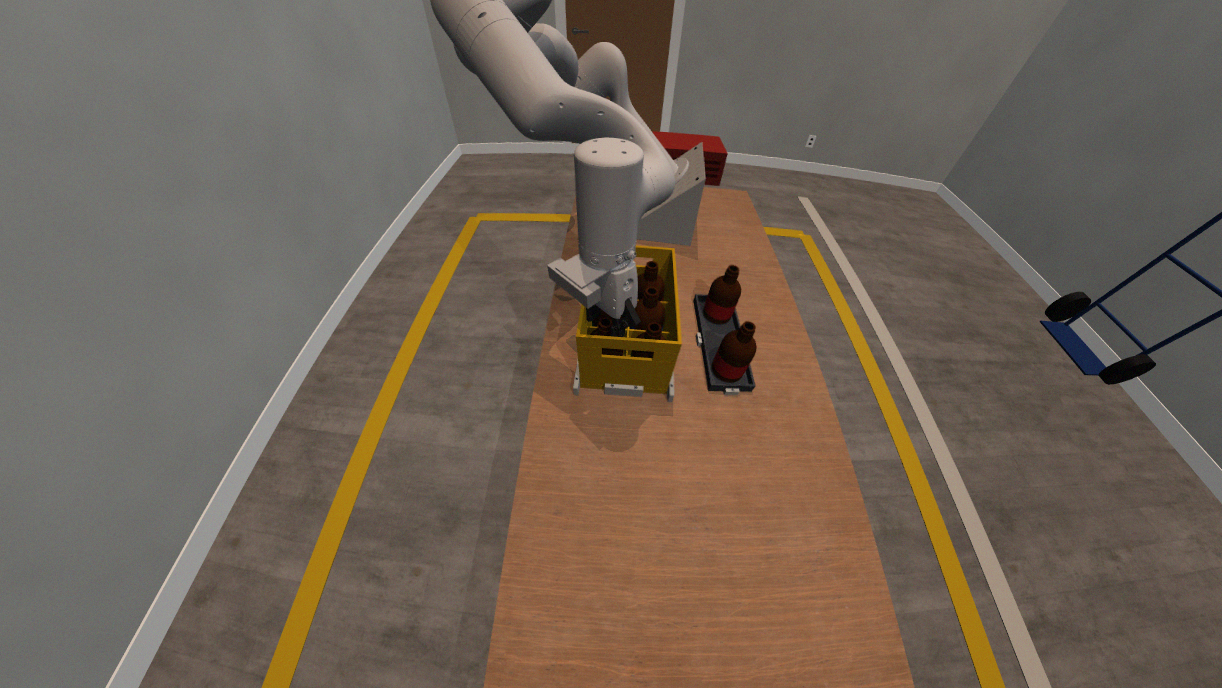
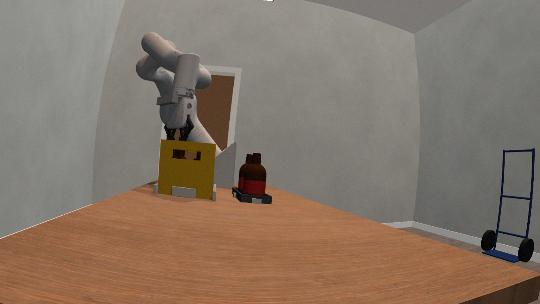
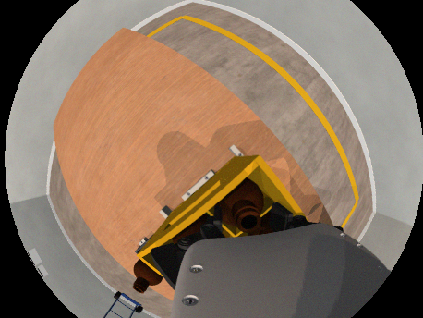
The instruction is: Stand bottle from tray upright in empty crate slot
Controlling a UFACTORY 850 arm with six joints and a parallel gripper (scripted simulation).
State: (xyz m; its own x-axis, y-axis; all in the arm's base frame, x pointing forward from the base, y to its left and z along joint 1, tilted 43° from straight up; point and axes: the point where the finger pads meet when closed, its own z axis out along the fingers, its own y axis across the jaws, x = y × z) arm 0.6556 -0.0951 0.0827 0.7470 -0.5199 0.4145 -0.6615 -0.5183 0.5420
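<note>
Now: the yellow crate 9 cm behind my hand, 8 cm below it and 4 cm to the left of it.
</note>
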